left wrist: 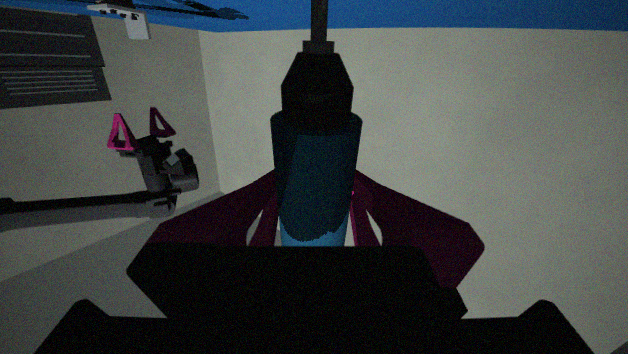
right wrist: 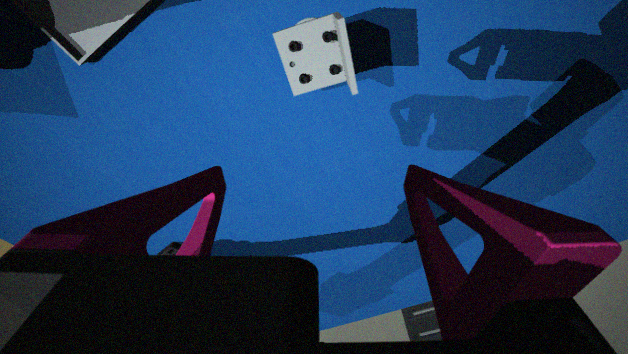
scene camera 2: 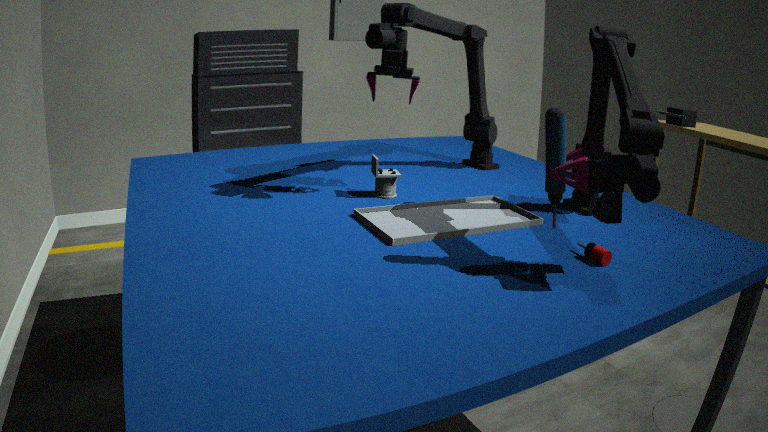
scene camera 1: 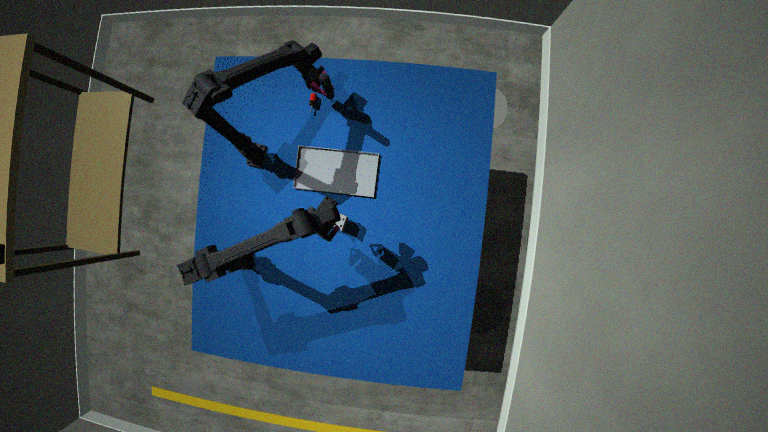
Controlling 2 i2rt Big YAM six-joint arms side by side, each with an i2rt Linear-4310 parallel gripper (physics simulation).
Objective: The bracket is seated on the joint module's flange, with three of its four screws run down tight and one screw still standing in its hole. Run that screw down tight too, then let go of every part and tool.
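Frame: origin at the left arm's base, x left, y back, z up, level; centimetres.
Where they show: left gripper, between the fingertips: [left wrist: 314,177] [scene camera 2: 549,170] [scene camera 1: 330,92]; right gripper, between the fingertips: [left wrist: 136,110] [right wrist: 314,175] [scene camera 2: 391,102]; left arm's base, origin of its link: [scene camera 2: 584,208] [scene camera 1: 257,155]; right arm's base, origin of its link: [scene camera 2: 480,166] [scene camera 1: 245,257].
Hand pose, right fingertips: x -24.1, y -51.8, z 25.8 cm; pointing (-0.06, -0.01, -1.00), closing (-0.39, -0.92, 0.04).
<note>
Each offset is from my right fingertips to the top centre of the thing.
The white bracket [scene camera 1: 342,220] [left wrist: 137,25] [right wrist: 316,62] sits on the pale joint module {dx +0.7, dy -1.1, dz -19.5 cm} [scene camera 2: 386,187], its plate upright at one side. The right wrist view shows dark screw heads at its four corners; which one stands higher is unclear. My left gripper [scene camera 2: 556,171] [left wrist: 314,177] is shut on the blue screwdriver {dx +56.4, dy +13.9, dz +6.2 cm} [scene camera 2: 555,134] [left wrist: 317,155], which hangs upright, bit down, above the table, well apart from the bracket. My right gripper [scene camera 2: 392,102] [left wrist: 136,110] [right wrist: 314,175] is open and empty, high above the table near the bracket.
A shallow white tray {dx +24.6, dy +7.7, dz -24.2 cm} [scene camera 1: 322,161] [scene camera 2: 418,238] [right wrist: 100,35] lies on the blue table between the bracket and the left gripper's side. A small red-and-black cylinder with a thin pin {dx +56.2, dy +27.6, dz -22.4 cm} [scene camera 1: 313,99] [scene camera 2: 598,254] lies near the left gripper. Arm shadows cross the table.
</note>
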